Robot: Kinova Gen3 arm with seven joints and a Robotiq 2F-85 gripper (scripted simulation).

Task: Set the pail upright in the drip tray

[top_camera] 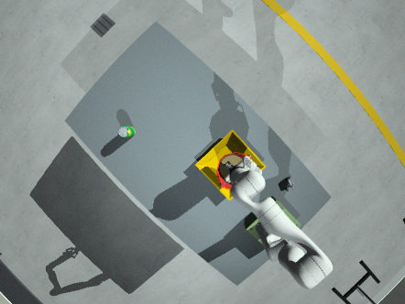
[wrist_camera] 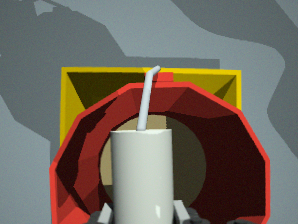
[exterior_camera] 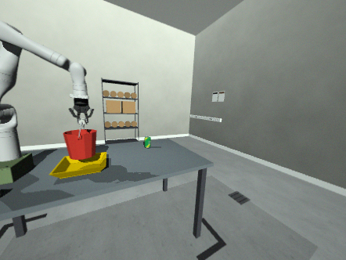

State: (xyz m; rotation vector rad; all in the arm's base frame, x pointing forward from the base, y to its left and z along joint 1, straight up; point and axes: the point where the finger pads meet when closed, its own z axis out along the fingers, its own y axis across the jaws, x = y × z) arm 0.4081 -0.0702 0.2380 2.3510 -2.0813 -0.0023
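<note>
Right now the bail handle is 1 cm behind my hand and 3 cm below it. The rest, counted from my hand: yellow drip tray: 1 cm behind, 31 cm below; red pail: 1 cm behind, 9 cm below; white can: 48 cm ahead, 32 cm to the left, 26 cm below.
</note>
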